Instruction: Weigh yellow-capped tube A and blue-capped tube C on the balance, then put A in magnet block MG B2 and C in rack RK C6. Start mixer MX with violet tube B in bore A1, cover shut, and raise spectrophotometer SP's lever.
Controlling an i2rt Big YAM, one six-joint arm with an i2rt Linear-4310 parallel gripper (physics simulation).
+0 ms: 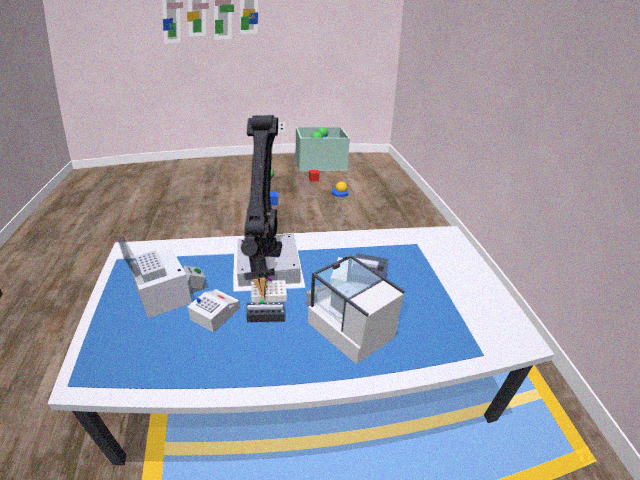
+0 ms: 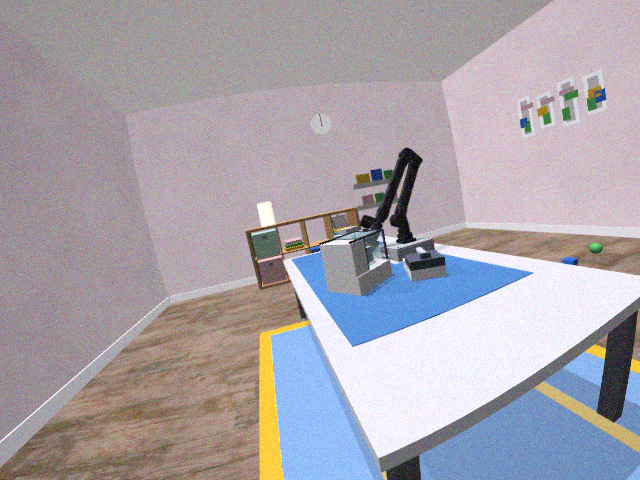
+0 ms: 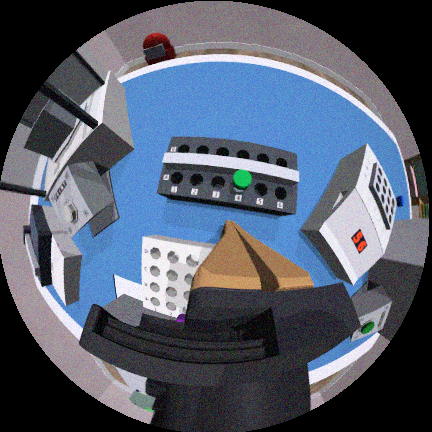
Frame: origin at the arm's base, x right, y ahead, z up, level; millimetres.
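Seen in the pictures: gripper, between the fingertips: (image 1: pixel 264 298) (image 3: pixel 227 226); arm's base, origin of its link: (image 1: pixel 266 250) (image 2: pixel 406 241).
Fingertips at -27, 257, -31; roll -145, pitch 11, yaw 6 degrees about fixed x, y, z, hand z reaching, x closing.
Offsets run from my fingertips to a thing's top centre, as dx, dy, dz. "spot": to the spot under its first point.
My gripper (image 1: pixel 262 296) (image 3: pixel 227 226) is shut and empty, its tan fingertips over the back edge of the white rack {-7, -66, -6} (image 1: pixel 282 298) (image 3: pixel 164 264). The fingers hide the rack's right part; the yellow-capped tube does not show. A violet cap {-11, -96, +18} (image 1: pixel 269 278) (image 3: pixel 181 318) shows at the rack's near edge. Dark magnet block {-11, +50, +12} (image 1: pixel 265 317) (image 3: pixel 227 199) holds a green-capped tube {+0, +37, +20} (image 3: pixel 242 178) in A4. A blue cap {+212, +91, +51} (image 1: pixel 198 300) (image 3: pixel 399 201) is at the small white block unit {+170, +63, +34} (image 1: pixel 210 318) (image 3: pixel 345 240). The glass-sided balance {-277, +65, +186} (image 1: pixel 379 322) (image 3: pixel 112 145), mixer {spot: +342, +73, +55} (image 1: pixel 165 291) with raised clear cover, and spectrophotometer {-343, -179, +66} (image 2: pixel 426 271) (image 3: pixel 66 267) stand around.
A grey box with a round knob {spot: -169, -24, +27} (image 3: pixel 75 200) stands between balance and rack. A grey box with a green button {spot: +269, -50, +20} (image 1: pixel 195 279) (image 3: pixel 376 312) stands beside the mixer. The block unit's display reads 56. The balance's tall dark-edged glass walls rise on one side of the rack.
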